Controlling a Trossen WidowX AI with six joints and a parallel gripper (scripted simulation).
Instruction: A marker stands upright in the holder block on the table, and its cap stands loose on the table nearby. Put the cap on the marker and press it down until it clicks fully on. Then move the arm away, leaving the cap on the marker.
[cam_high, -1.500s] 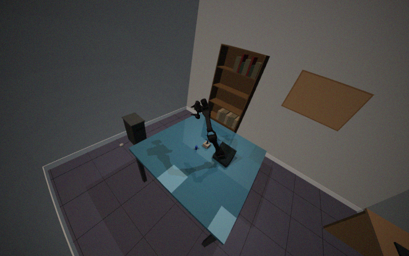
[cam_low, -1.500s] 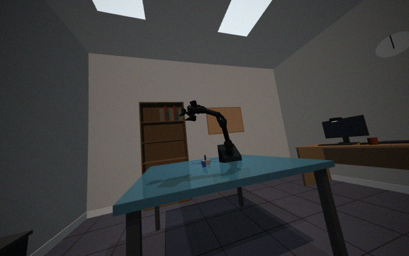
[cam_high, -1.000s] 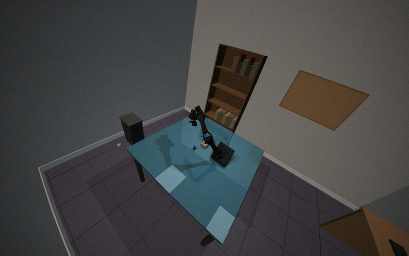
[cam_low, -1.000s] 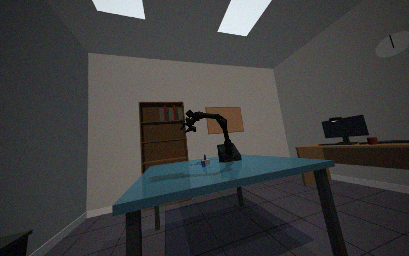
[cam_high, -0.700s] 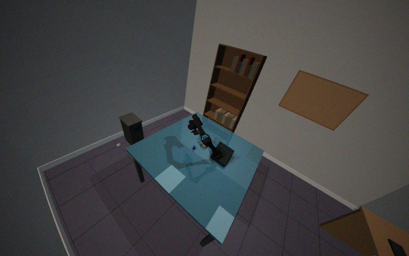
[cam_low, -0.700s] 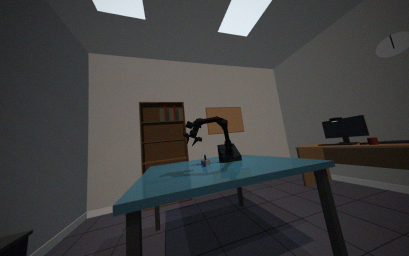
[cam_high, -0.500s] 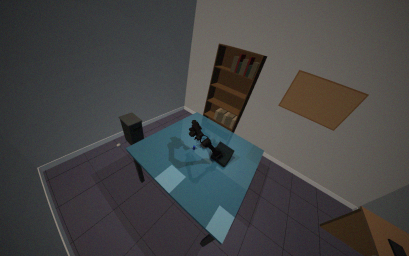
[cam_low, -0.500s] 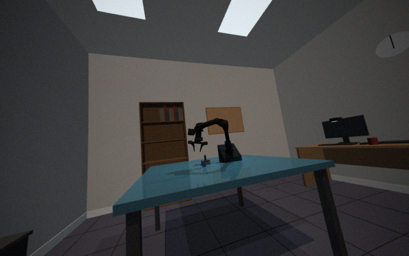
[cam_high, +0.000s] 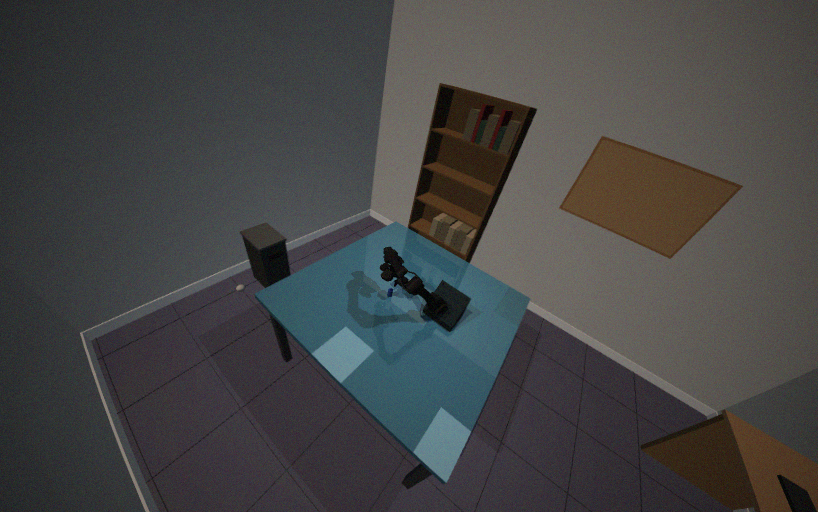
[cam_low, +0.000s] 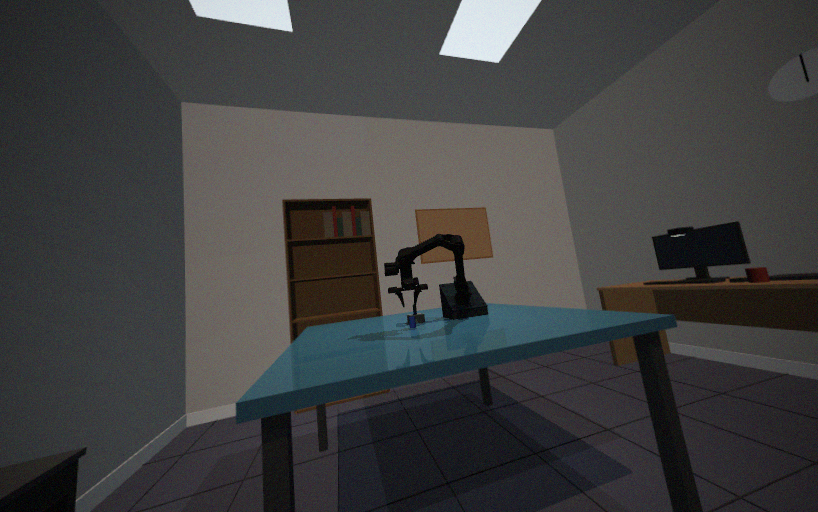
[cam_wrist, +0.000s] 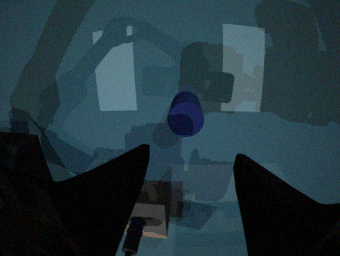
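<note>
The blue marker cap is 7 cm below my gripper tip. Round my gripper tip: holder block: 14 cm to the right, 8 cm below, 7 cm behind.
</note>
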